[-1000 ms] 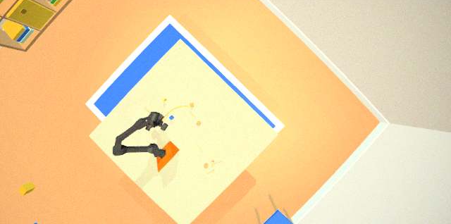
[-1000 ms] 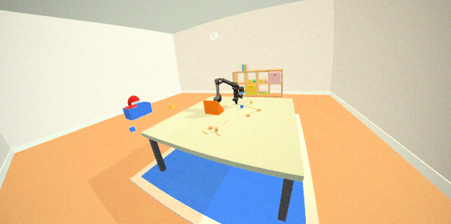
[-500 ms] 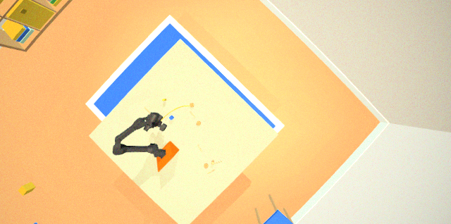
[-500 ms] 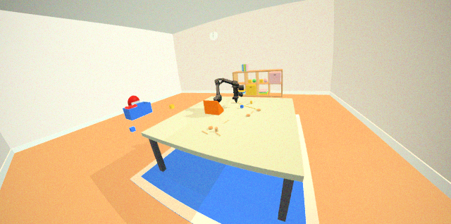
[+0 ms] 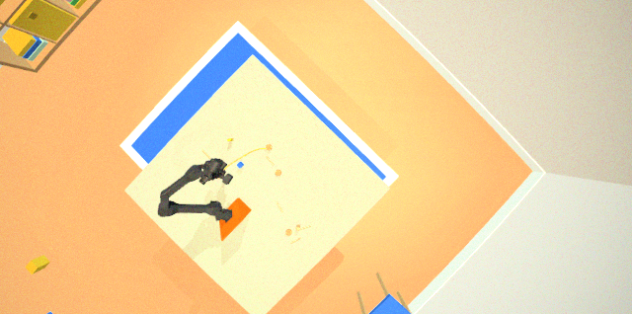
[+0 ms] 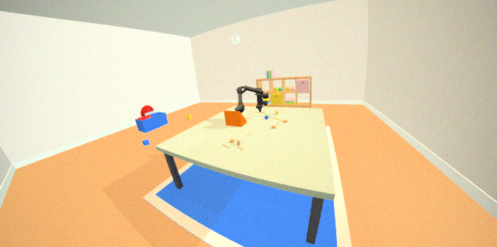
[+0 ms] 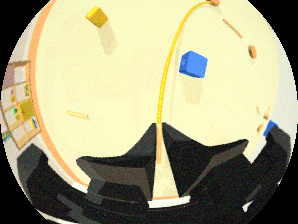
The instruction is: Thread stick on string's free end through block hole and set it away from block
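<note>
The blue block is 8 cm ahead of my gripper tip, 4 cm to the right of it and 4 cm below it. Also, from my gripper tip: yellow cube (15 cm ahead, 13 cm to the left, 4 cm below).
</note>
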